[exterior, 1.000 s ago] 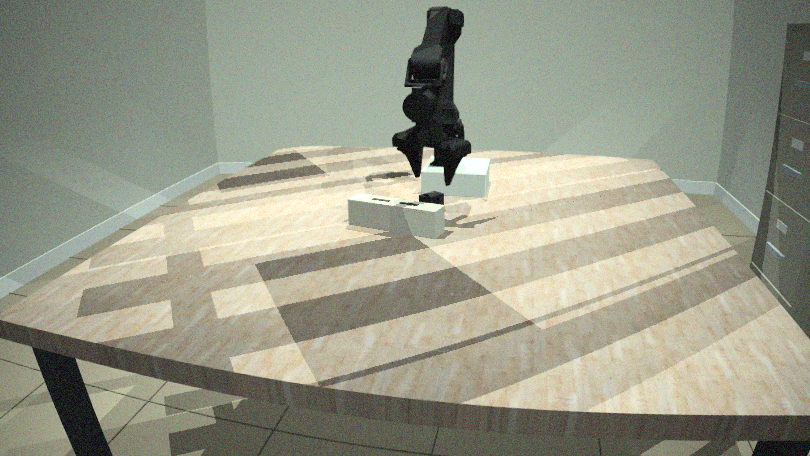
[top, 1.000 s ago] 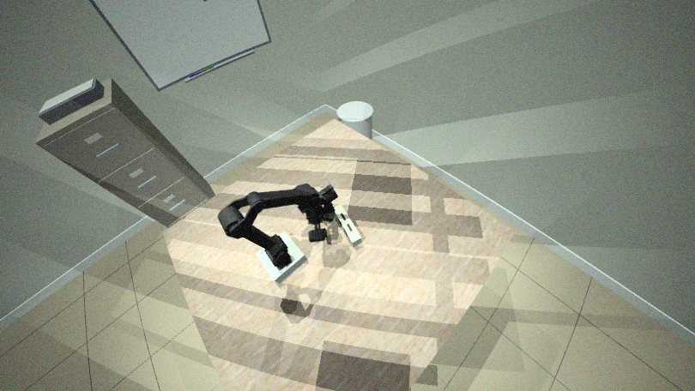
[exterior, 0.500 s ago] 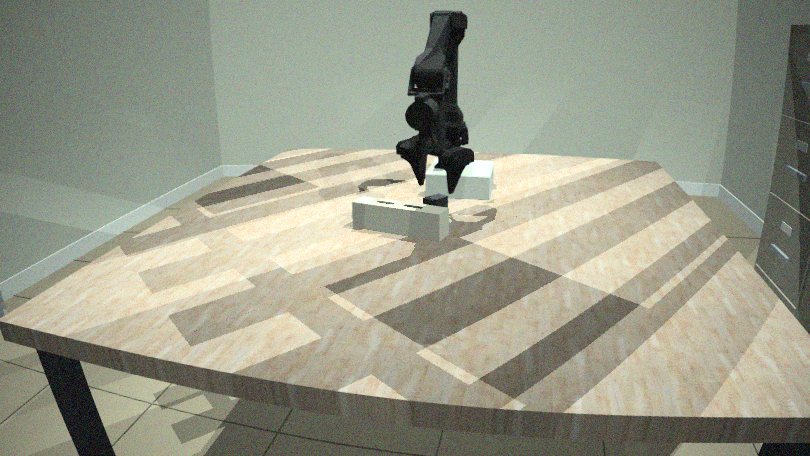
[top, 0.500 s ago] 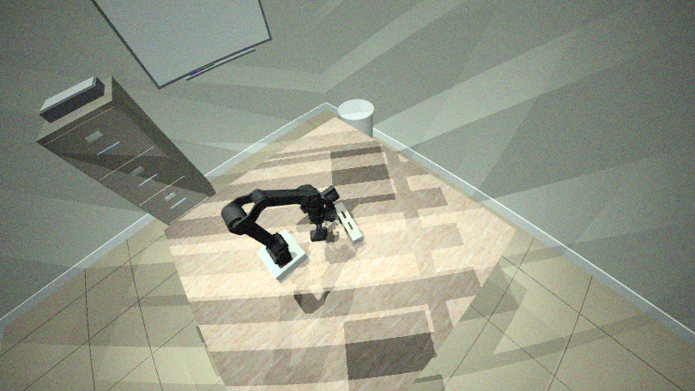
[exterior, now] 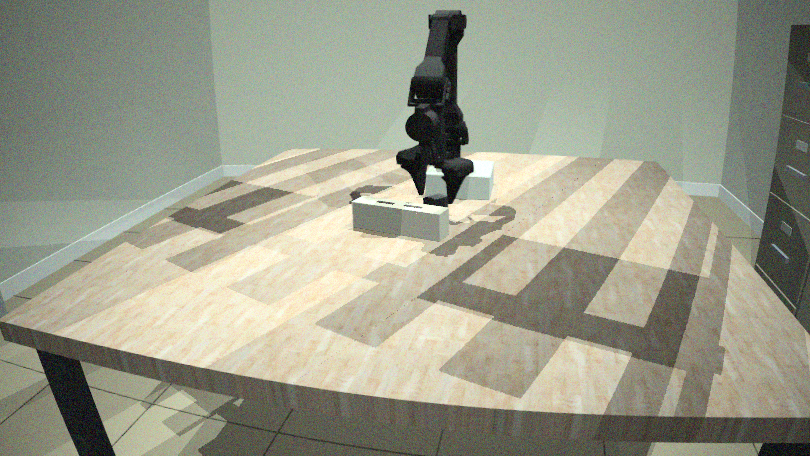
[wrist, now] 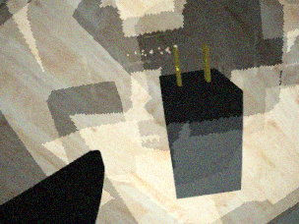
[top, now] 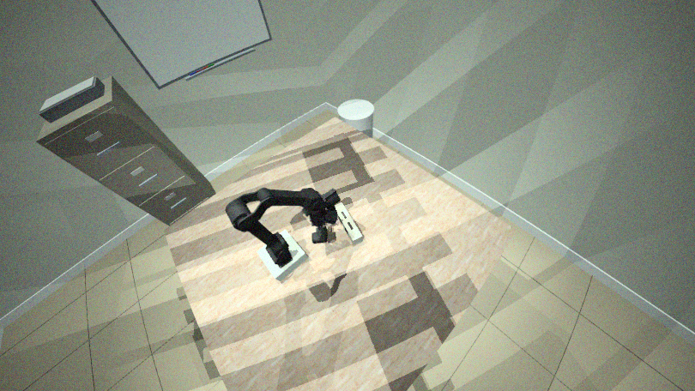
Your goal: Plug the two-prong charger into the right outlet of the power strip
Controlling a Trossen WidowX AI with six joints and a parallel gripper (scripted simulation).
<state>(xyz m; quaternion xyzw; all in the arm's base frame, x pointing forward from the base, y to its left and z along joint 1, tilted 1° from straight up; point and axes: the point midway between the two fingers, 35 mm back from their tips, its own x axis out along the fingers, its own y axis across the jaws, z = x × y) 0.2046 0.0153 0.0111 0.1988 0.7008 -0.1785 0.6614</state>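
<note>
Right now my gripper tip is 20 mm above the charger, 10 mm to the left of it and 10 mm short of it.
</note>
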